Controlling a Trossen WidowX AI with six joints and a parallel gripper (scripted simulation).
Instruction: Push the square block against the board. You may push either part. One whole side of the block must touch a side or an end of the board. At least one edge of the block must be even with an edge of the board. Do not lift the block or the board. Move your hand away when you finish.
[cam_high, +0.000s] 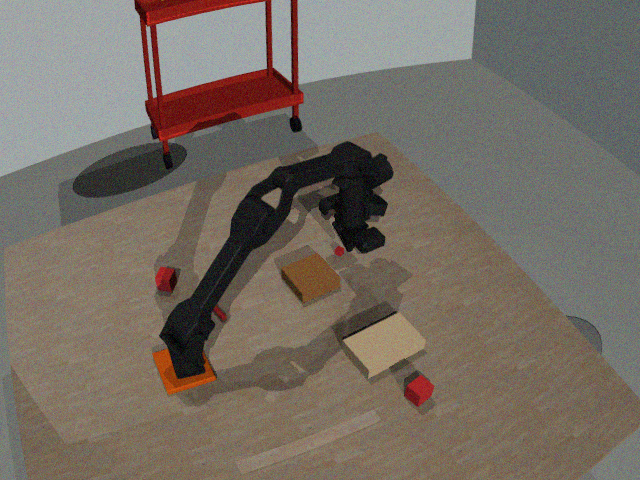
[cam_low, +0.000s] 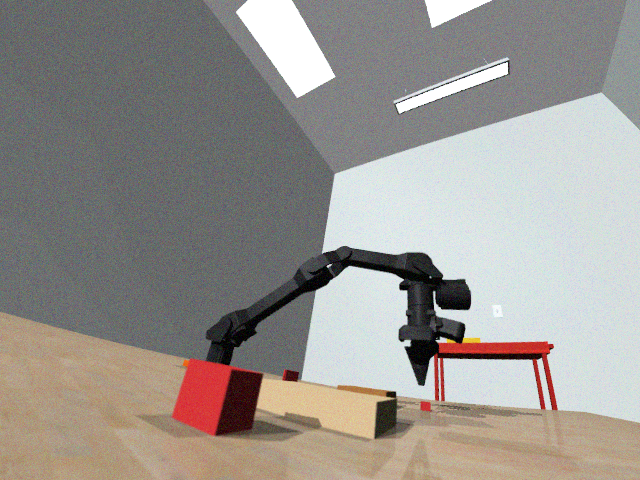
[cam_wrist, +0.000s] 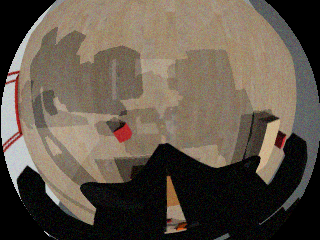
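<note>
Right now my gripper tip is 50 mm to the right of the tiny red cube and 40 mm above it. Also, from my gripper tip: beige board (40 mm behind, 270 mm to the right, 30 mm below); then red bar (340 mm behind, 20 mm to the right, 40 mm below); then brown square block (100 mm behind, 20 mm to the right, 30 mm below).
</note>
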